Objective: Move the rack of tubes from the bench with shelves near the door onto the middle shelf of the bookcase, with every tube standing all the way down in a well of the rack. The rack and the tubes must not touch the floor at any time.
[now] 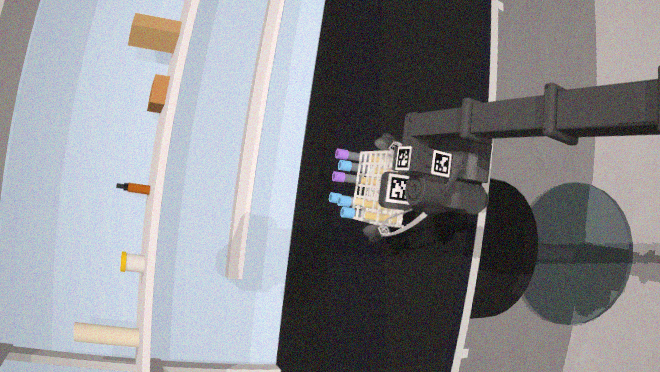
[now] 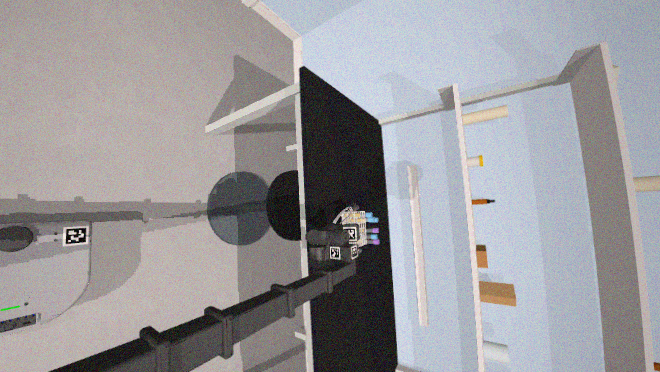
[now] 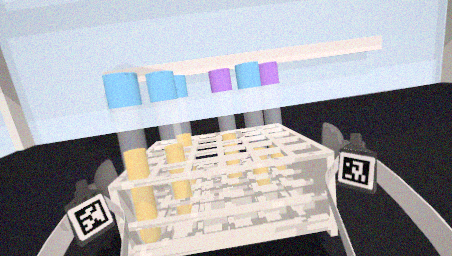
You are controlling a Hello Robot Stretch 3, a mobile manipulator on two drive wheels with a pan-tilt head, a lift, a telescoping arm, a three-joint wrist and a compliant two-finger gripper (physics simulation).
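Pixels of known places: gripper, fingertip midpoint: (image 1: 374, 187) (image 3: 221, 159); robot's base, link origin: (image 2: 14, 237).
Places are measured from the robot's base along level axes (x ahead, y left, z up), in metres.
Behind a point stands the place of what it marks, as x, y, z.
The white wire-like rack (image 1: 358, 187) {-0.023, -0.860, 0.843} (image 2: 363, 225) {-0.018, -0.840, 0.847} (image 3: 235, 237) {-0.027, -0.751, 0.808} is upright, a little above the black bench top (image 1: 340, 325) {0.305, -0.987, 0.762} (image 2: 345, 150) {0.311, -0.876, 0.762} (image 3: 410, 115) {-0.455, -1.064, 0.762}. Several tubes with yellow contents stand in it, among them one with a blue cap (image 1: 347, 212) {0.026, -0.764, 0.909} (image 3: 121, 90) {0.023, -0.764, 0.905} and one with a purple cap (image 1: 338, 176) {-0.037, -0.827, 0.905} (image 3: 220, 80) {-0.036, -0.827, 0.900}. The front-left tube leans slightly; whether each tube is fully down is unclear. My gripper (image 1: 378, 187) {-0.026, -0.800, 0.840} (image 2: 358, 229) {-0.026, -0.800, 0.840} (image 3: 221, 159) {-0.026, -0.800, 0.840} is shut on the rack, with a finger against each side. The bookcase cannot be made out.
Behind the bench are a pale bar (image 1: 255, 125) {-0.169, -1.342, 0.933} (image 2: 419, 250) {-0.201, -1.342, 0.941} and a shelf (image 1: 155, 200) {0.066, -1.071, 1.215} (image 2: 470, 210) {0.021, -1.072, 1.215} bearing brown boxes, an orange pen-like item (image 1: 137, 188) {0.053, -1.246, 1.253}, a yellow-lidded jar (image 1: 134, 262) {0.226, -1.155, 1.245} and a cream cylinder (image 1: 107, 334) {0.439, -1.208, 1.306}. A black round seat (image 1: 507, 250) {0.070, -0.757, 0.483} (image 2: 285, 205) {0.078, -0.774, 0.483} stands at the bench's front edge.
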